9 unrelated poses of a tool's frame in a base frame.
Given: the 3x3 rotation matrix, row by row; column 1 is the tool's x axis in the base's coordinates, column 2 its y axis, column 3 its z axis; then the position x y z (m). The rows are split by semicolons.
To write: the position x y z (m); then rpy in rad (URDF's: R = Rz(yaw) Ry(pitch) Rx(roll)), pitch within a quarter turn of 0, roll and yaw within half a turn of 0. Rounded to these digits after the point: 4 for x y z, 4 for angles.
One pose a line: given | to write
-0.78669 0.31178 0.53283; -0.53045 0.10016 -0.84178; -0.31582 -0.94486 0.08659; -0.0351 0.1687 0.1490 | -0.0351 0.1687 0.1490 -1.4794 0.3213 -2.5483
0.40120 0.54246 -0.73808; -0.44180 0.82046 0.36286; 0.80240 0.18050 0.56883; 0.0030 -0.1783 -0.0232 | 0.0030 -0.1783 -0.0232 0.3073 -0.9313 -0.8335
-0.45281 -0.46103 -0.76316; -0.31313 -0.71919 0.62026; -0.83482 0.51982 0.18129; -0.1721 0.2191 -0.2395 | -0.1721 0.2191 -0.2395 1.2352 0.9878 -2.5366
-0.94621 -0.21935 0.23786; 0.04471 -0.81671 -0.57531; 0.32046 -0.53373 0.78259; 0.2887 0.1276 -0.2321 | 0.2887 0.1276 -0.2321 -0.5985 -0.3262 3.0944
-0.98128 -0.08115 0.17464; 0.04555 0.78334 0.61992; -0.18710 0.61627 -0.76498; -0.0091 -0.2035 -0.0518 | -0.0091 -0.2035 -0.0518 2.4634 0.1882 3.0952
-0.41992 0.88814 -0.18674; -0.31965 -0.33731 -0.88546; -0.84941 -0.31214 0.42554; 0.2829 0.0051 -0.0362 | 0.2829 0.0051 -0.0362 -0.6329 1.0149 -2.4910
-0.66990 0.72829 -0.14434; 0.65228 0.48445 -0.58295; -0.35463 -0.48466 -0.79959; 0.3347 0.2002 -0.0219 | 0.3347 0.2002 -0.0219 -2.5967 0.3625 2.3695
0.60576 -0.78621 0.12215; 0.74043 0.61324 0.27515; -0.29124 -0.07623 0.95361; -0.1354 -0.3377 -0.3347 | -0.1354 -0.3377 -0.3347 -0.0798 0.2955 0.8851
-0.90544 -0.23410 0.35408; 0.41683 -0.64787 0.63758; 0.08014 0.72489 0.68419; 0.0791 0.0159 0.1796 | 0.0791 0.0159 0.1796 0.8143 -0.0802 2.7102
